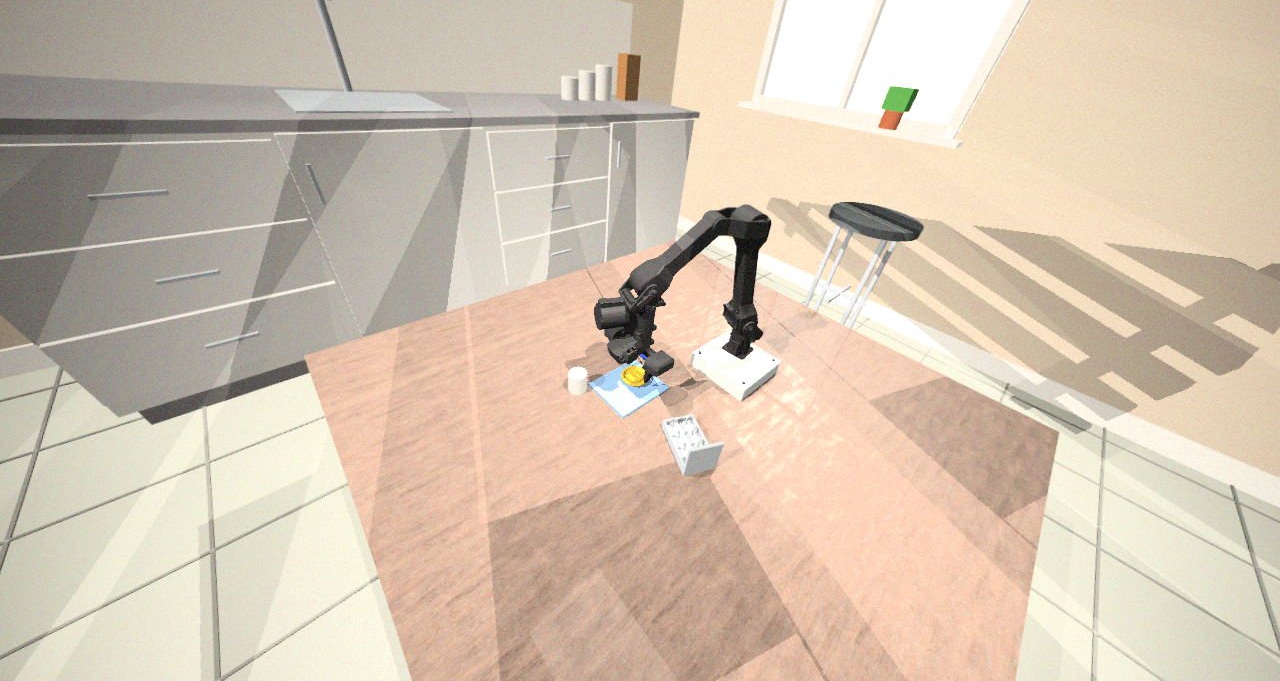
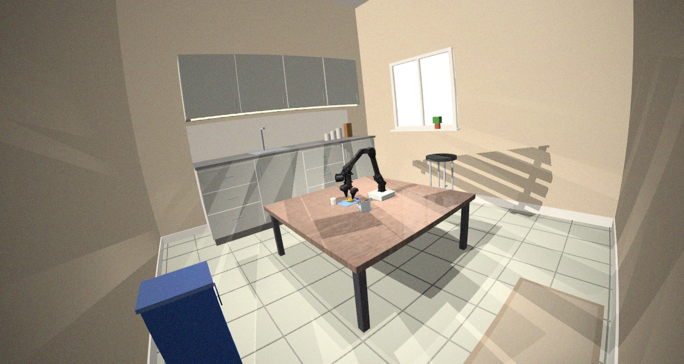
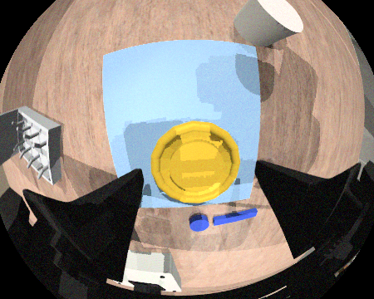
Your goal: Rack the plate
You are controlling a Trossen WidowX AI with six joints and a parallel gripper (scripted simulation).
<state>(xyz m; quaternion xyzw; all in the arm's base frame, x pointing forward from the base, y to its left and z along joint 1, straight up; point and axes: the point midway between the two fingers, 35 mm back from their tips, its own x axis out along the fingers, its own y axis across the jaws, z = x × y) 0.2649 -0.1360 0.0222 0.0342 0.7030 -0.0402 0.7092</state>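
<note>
My gripper tip is now 1 cm above the yellow plate. Also, from my gripper tip: blue utensil (8 cm behind, 3 cm below, 1 cm to the right); white cup (12 cm ahead, 7 cm to the right); light blue mat (3 cm below, 2 cm ahead, 1 cm to the left).
</note>
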